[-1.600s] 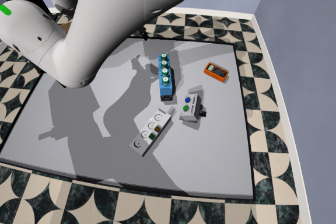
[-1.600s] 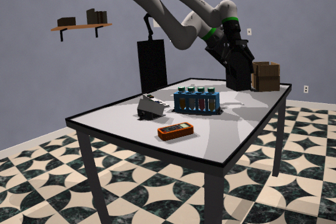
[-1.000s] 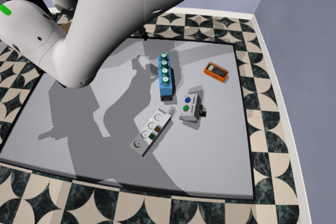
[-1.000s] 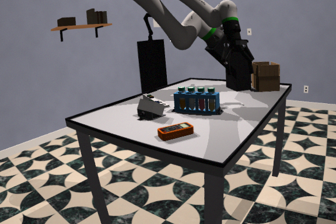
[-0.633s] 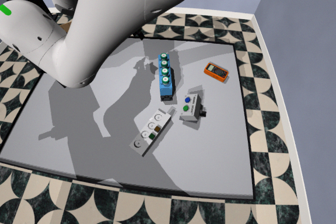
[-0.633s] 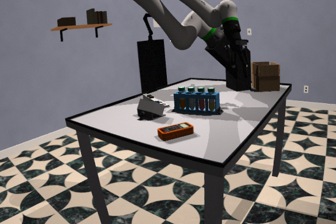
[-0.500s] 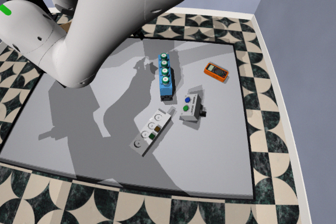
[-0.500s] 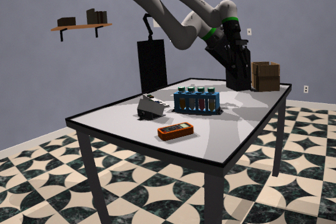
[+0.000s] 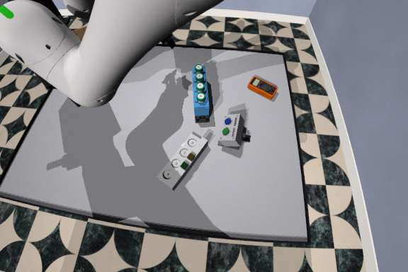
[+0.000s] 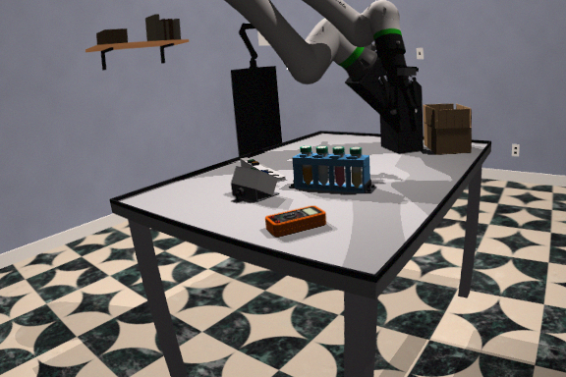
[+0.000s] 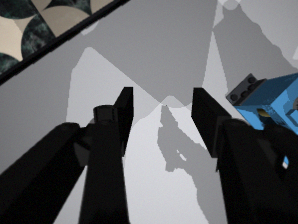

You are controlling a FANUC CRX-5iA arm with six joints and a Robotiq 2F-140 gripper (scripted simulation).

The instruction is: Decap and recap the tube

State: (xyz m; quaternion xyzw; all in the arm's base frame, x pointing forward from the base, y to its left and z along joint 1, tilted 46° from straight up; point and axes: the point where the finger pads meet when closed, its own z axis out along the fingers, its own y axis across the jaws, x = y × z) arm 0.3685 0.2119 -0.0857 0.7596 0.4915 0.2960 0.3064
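The cap lies 170 mm to the right of my hand, 140 mm ahead of it and 70 mm below it. Round my hand: green ready key: 410 mm to the right, 220 mm ahead, 110 mm below; blue cycle key: 370 mm to the right, 240 mm ahead, 110 mm below; key housing: 390 mm to the right, 250 mm ahead, 130 mm below.
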